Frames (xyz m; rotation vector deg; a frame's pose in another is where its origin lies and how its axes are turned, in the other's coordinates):
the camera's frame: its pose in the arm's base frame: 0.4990 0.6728 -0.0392 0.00 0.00 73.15
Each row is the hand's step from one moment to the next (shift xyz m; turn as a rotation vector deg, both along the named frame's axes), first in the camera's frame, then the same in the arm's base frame.
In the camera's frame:
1: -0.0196 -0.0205 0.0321 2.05 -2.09 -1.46
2: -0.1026 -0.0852 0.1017 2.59 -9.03 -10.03
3: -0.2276 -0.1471 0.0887 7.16 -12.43 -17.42
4: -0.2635 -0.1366 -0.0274 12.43 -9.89 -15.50
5: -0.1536 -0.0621 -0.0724 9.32 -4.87 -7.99
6: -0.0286 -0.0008 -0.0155 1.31 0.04 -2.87
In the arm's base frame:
1: 0.0139 -0.0247 0.0321 2.59 1.36 -1.46
2: 0.0518 -0.1229 0.1017 9.39 -0.14 -10.03
3: 0.0748 -0.2605 0.0887 13.97 3.25 -17.42
4: 0.0544 -0.2918 -0.0274 13.07 9.03 -15.50
5: 0.0149 -0.1650 -0.0724 7.36 7.51 -7.99
6: -0.0075 -0.0276 -0.0155 0.34 1.27 -2.87

